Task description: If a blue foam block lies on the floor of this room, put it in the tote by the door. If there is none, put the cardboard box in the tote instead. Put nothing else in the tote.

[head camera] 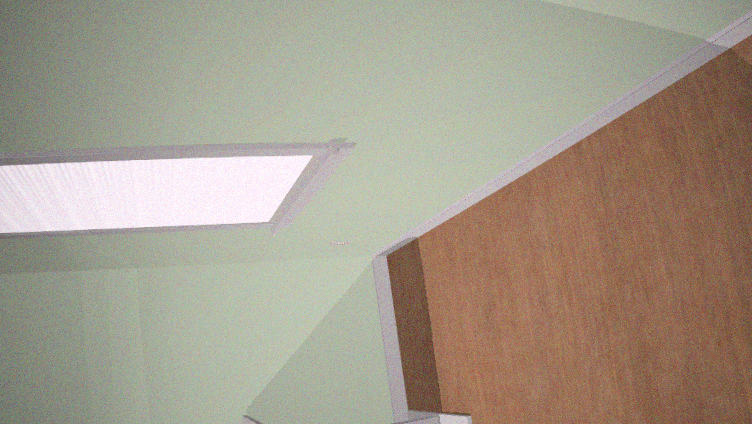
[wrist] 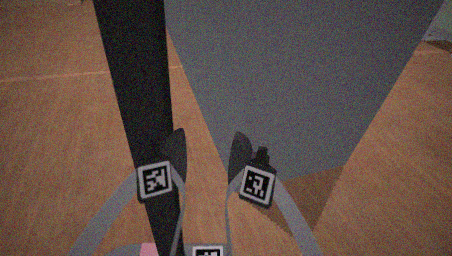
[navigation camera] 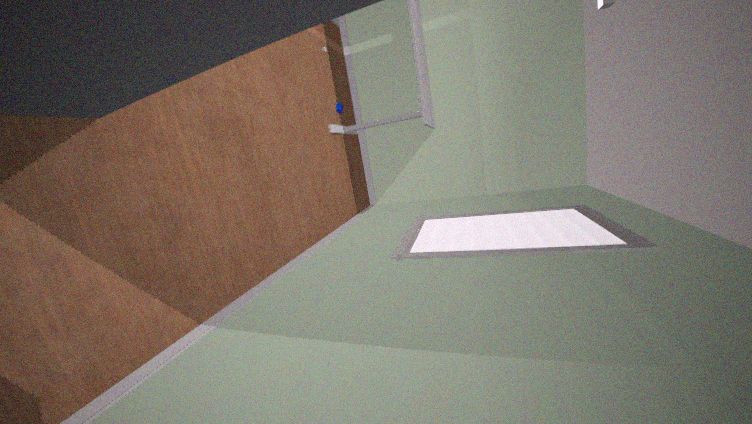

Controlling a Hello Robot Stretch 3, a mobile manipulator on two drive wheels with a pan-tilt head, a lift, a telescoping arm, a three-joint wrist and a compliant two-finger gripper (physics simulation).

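Places are measured from the robot's base along level axes (x up, y left, z back), in centimetres.
Pixels of known places: gripper, fingertip midpoint: (wrist: 209,148).
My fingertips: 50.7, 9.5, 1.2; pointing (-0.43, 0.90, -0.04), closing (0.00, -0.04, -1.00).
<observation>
Behind a point stands the place of what it marks, as x, y, z.
A small bright blue thing (navigation camera: 339,107) {3.7, 130.6, -246.6} lies on the wooden floor (navigation camera: 236,173) {0.0, 40.1, -115.1} (head camera: 579,263) {0.1, 21.7, -155.0} (wrist: 65,125) {0.1, 70.3, 58.0} close to the skirting in the navigation camera view, beside a small white piece. It is too small to tell its shape or whether it is foam. The tote and the cardboard box do not show in these views. My gripper (wrist: 209,148) {50.7, 9.5, 1.2} is open in the wrist view, with bare floor showing between its fingertips.
A large grey-blue upright surface (wrist: 300,75) {41.1, 42.5, -19.6} (navigation camera: 131,47) {61.6, 46.4, -33.8} stands ahead of the gripper, slightly right. A black post (wrist: 137,75) crosses the wrist view. Green walls (head camera: 500,105) {43.6, -25.4, -134.9} (navigation camera: 315,300) {48.5, -30.9, -115.1} have a bright window (head camera: 157,194) {130.6, -6.4, -200.4} (navigation camera: 516,231) {152.9, -7.3, -197.5}. The small white piece (navigation camera: 335,128) {2.5, 104.7, -236.7} meets the skirting.
</observation>
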